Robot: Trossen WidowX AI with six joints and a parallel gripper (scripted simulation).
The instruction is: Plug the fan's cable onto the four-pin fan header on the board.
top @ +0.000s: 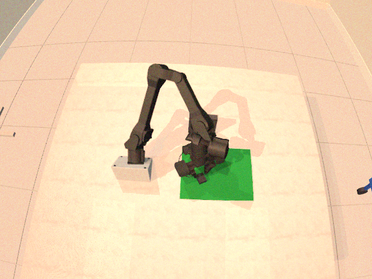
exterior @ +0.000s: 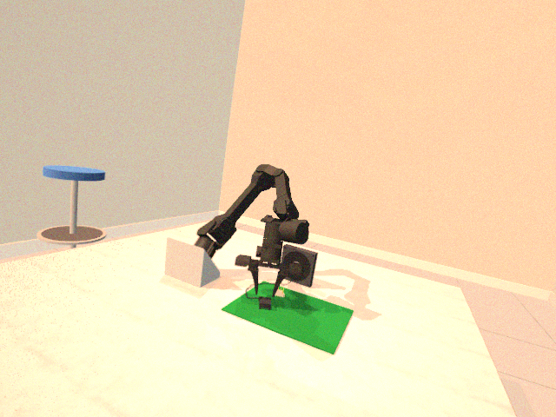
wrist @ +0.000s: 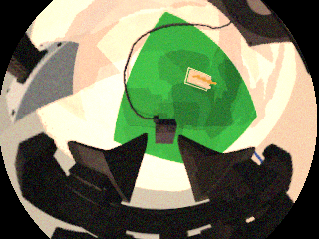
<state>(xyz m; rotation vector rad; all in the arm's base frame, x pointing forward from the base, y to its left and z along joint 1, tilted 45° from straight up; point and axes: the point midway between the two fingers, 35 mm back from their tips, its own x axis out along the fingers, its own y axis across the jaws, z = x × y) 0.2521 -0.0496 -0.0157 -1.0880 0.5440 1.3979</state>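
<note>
The dark plug lies 10 mm ahead of my gripper tip and 20 mm below it. Also, from my gripper tip: pale four-pin header (20 mm ahead, 90 mm to the left, 30 mm below); then green board (80 mm ahead, 20 mm to the left, 50 mm below); then dark square fan (30 mm ahead, 220 mm to the left, 30 mm above).
</note>
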